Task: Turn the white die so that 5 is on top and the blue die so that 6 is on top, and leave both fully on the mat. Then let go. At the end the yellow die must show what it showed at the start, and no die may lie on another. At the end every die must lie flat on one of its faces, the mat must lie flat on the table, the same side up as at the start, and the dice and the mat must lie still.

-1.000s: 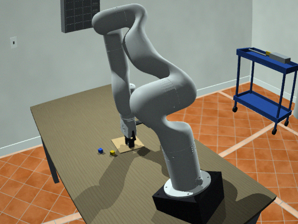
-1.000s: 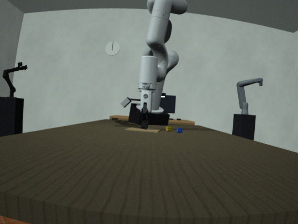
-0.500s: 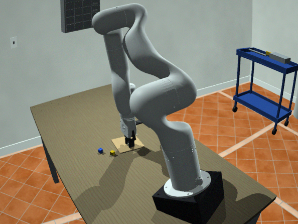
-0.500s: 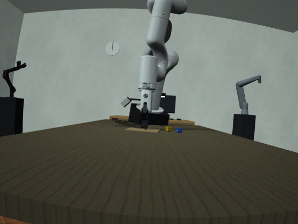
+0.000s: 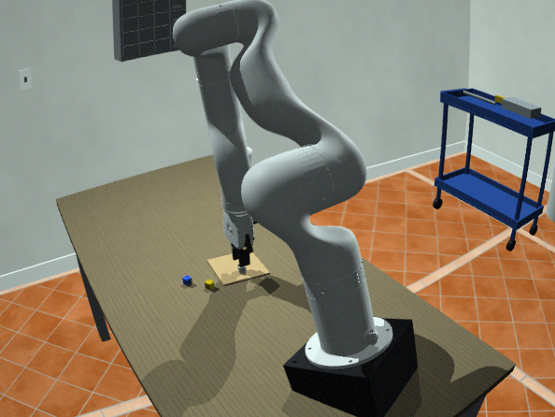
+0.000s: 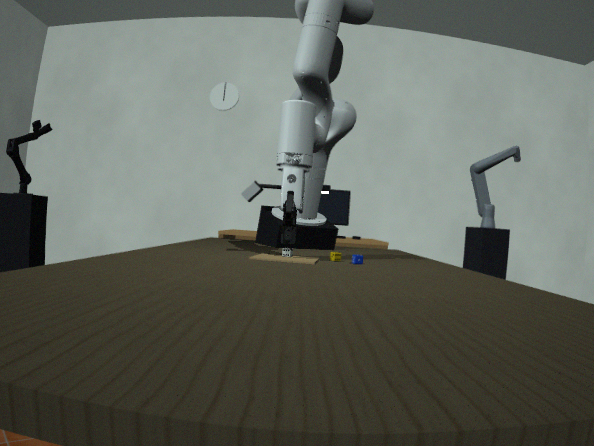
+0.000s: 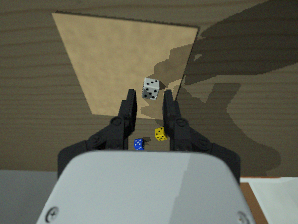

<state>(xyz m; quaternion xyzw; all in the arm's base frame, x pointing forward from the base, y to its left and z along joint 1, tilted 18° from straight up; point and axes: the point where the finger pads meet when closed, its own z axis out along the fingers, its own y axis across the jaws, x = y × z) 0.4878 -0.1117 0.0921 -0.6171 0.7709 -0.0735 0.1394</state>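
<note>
Now: the white die 40 mm below my hand. Round my hand: tan mat: 50 mm below, 30 mm ahead, 10 mm to the right; then yellow die: 120 mm to the left, 40 mm below; then blue die: 150 mm to the left, 60 mm ahead, 40 mm below.
</note>
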